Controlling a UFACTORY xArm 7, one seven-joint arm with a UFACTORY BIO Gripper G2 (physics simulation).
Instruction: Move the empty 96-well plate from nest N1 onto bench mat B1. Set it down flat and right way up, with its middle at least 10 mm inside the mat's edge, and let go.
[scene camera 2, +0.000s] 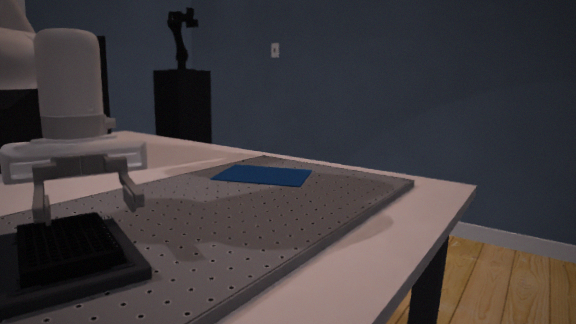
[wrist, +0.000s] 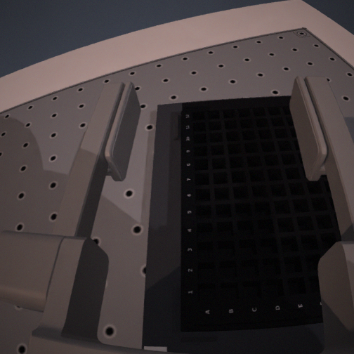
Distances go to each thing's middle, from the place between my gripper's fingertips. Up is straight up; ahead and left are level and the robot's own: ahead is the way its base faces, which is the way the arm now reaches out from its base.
Scene:
My hand is 30 mm past the black 96-well plate (scene camera 2: 74, 246), 10 mm to the left of it and 40 mm above it. Round my hand: blue bench mat (scene camera 2: 291, 177) 120 mm behind, 390 mm to the left, 60 mm below; then dark nest (wrist: 163, 259) 30 mm behind, 10 mm to the right, 50 mm below.

